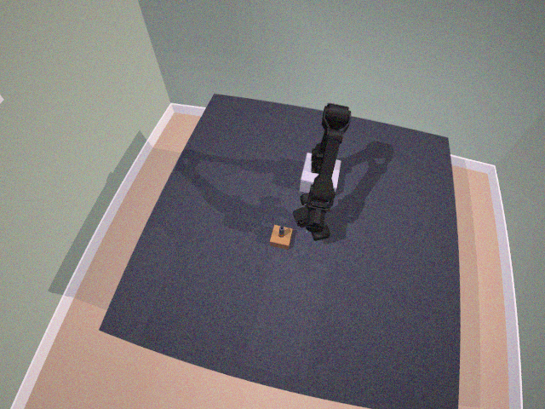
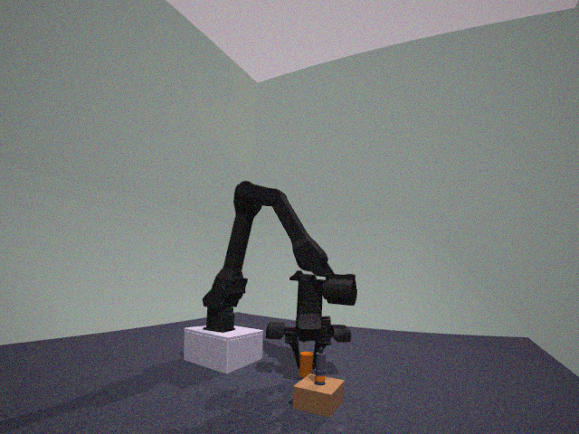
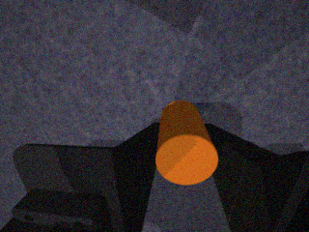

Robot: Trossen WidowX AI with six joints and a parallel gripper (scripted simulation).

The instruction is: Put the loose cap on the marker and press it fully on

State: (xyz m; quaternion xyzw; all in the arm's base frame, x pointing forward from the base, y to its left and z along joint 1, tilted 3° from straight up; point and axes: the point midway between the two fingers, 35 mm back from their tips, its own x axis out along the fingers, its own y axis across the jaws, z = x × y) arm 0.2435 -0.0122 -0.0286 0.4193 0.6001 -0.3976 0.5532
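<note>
Right now my gripper tip is 6 cm short of the marker, 12 cm to the left of it and 6 cm below it. From my gripper tip the other things lie so: holder block (6 cm ahead, 12 cm to the right); orange cap (1 cm above).
</note>
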